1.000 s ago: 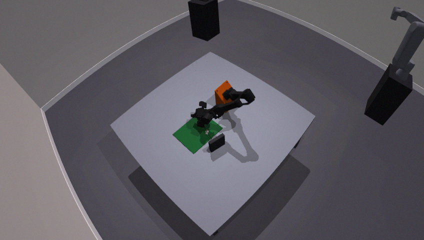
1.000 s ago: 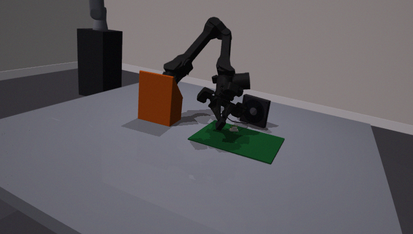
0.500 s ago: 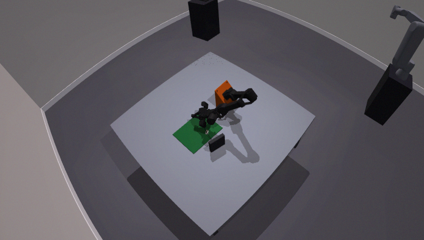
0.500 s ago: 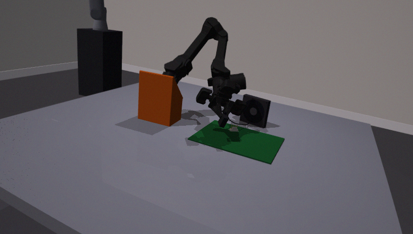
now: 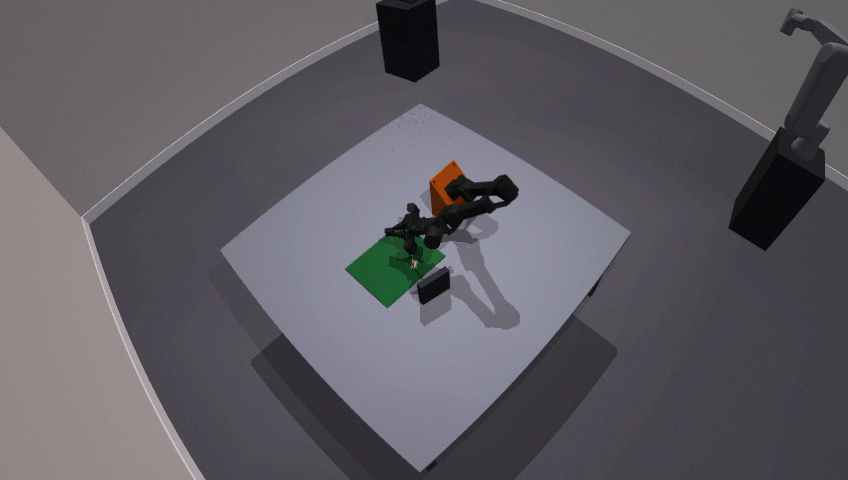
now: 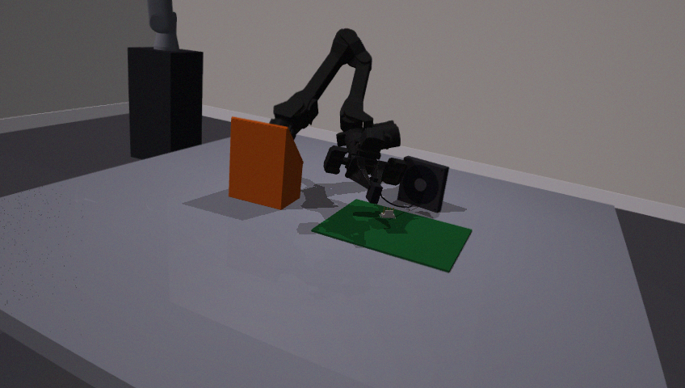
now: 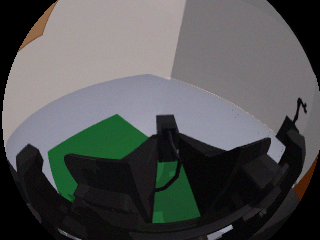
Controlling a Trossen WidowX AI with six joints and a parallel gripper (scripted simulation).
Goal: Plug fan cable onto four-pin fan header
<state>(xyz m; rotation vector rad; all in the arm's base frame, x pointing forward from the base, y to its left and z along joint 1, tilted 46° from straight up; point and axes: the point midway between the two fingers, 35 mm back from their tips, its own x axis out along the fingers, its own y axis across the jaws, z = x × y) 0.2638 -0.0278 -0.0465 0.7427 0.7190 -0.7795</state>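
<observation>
Now: gripper tip 12 cm above the green board, 5 cm to the right of it and 5 cm short of it. Round my gripper tip: dark plug 1 cm to the right, 1 cm below; then black fan 24 cm to the left, 6 cm ahead, 5 cm below.
</observation>
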